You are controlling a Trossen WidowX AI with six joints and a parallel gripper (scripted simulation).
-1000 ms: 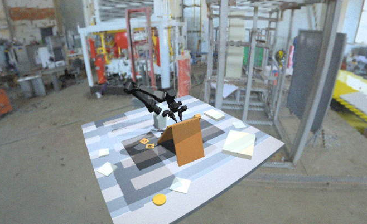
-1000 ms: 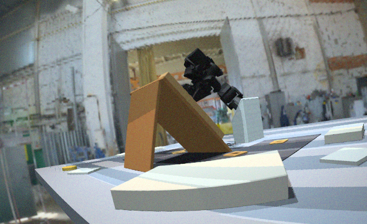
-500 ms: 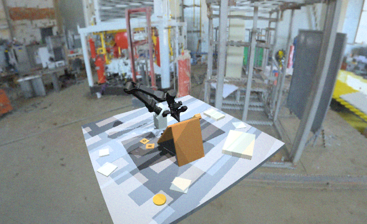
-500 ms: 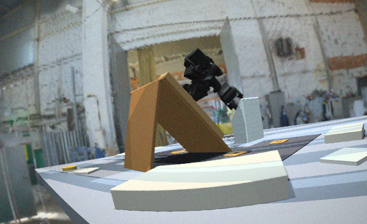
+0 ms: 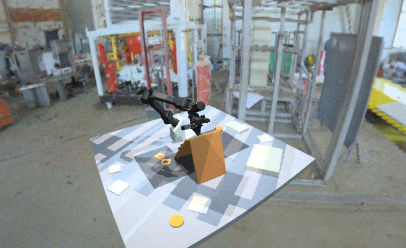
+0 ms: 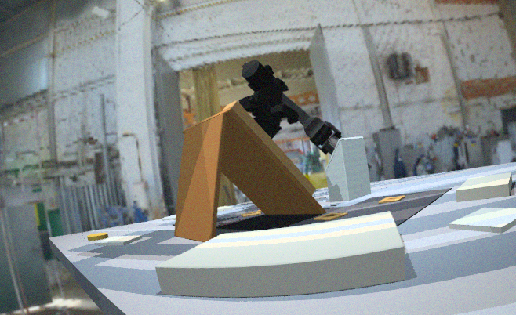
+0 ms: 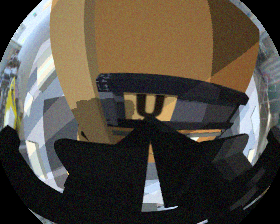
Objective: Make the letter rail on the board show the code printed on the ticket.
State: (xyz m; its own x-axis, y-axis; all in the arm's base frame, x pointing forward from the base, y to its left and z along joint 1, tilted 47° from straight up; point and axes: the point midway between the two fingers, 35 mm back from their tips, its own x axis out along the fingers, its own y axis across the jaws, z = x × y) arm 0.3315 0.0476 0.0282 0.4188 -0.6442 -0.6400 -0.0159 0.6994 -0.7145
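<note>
Right now my gripper tip is 20 mm short of the yellow letter tile and 20 mm above it. The rest, counted from my gripper tip: dark mat (140 mm behind, 180 mm below); white ticket (50 mm behind, 60 mm to the right, 100 mm below); cream box (260 mm ahead, 360 mm to the left, 160 mm below).
</note>
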